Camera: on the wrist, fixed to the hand. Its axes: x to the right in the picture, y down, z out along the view.
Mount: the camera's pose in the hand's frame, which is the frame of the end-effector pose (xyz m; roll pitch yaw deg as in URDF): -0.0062 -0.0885 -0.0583 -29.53 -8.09 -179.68
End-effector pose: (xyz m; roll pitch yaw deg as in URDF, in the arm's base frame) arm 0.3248 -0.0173 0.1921 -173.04 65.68 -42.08
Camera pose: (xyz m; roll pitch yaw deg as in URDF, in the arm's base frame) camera 0.4234 0.0025 0.2260 145.66 -57.66 135.50
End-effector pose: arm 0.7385 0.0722 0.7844 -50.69 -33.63 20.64
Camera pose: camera 0.7530 -0.0305 0.8072 17.66 28.07 -166.22
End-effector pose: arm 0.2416 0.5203 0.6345 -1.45 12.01 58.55
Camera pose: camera 0.3091 0.4582 0.5810 -28.09 -20.11 -121.33
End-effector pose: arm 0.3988 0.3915 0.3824 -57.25 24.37 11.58
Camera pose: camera 0.4301 0.2990 0.4240 31.14 -28.82 -175.99
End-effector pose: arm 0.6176 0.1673 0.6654 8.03 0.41 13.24
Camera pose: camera 0.6293 0.0884 0.5954 -37.65 -8.38 -165.30
